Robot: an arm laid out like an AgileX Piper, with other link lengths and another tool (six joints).
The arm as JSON. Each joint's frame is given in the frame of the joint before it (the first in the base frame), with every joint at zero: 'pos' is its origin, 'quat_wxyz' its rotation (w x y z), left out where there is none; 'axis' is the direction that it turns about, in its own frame. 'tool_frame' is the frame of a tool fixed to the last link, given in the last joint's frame.
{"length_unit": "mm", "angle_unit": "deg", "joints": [
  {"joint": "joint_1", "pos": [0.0, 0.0, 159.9], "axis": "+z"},
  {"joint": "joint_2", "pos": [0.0, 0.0, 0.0], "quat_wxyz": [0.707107, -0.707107, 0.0, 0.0], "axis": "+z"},
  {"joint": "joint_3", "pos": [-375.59, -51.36, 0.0], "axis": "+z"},
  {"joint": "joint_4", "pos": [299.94, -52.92, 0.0], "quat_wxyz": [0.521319, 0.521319, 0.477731, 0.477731], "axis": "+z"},
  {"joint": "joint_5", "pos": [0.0, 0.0, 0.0], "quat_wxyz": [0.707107, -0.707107, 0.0, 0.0], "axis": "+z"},
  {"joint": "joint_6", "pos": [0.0, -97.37, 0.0], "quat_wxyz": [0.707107, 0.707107, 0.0, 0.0], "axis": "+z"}
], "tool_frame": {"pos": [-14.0, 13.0, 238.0], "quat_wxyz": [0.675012, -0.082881, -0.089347, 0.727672]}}
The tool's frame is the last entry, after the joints.
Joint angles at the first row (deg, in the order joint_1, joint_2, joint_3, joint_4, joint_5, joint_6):
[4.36 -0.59 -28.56 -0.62 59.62 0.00]
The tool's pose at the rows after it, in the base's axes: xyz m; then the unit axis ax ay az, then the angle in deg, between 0 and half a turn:
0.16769 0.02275 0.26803 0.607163 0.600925 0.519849 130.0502
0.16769 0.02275 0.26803 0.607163 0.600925 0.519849 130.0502
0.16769 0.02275 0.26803 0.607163 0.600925 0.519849 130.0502
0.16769 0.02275 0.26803 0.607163 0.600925 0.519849 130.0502
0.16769 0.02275 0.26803 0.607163 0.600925 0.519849 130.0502
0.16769 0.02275 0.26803 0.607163 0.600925 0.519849 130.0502
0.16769 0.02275 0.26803 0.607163 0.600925 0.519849 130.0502
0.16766 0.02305 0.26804 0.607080 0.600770 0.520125 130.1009
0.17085 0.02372 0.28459 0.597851 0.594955 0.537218 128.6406
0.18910 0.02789 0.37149 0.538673 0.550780 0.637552 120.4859
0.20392 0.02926 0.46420 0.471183 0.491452 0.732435 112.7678
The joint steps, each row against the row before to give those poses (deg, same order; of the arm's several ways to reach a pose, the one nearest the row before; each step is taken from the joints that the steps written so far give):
[0.00 0.00 0.00 0.00 0.00 0.00]
[0.00 0.00 0.00 0.00 0.00 0.00]
[0.00 0.00 0.00 0.00 0.00 0.00]
[0.00 0.00 0.00 0.00 0.00 0.00]
[0.00 0.00 0.00 0.00 0.00 0.00]
[0.00 0.00 0.00 0.00 0.00 0.00]
[0.00 0.00 0.00 0.00 0.00 0.00]
[0.00 0.00 0.00 0.06 0.00 0.00]
[0.00 0.00 -0.68 0.06 -1.87 -0.31]
[0.00 0.07 -0.42 0.50 -14.64 -1.50]
[0.00 3.64 0.57 0.00 -19.07 -1.02]

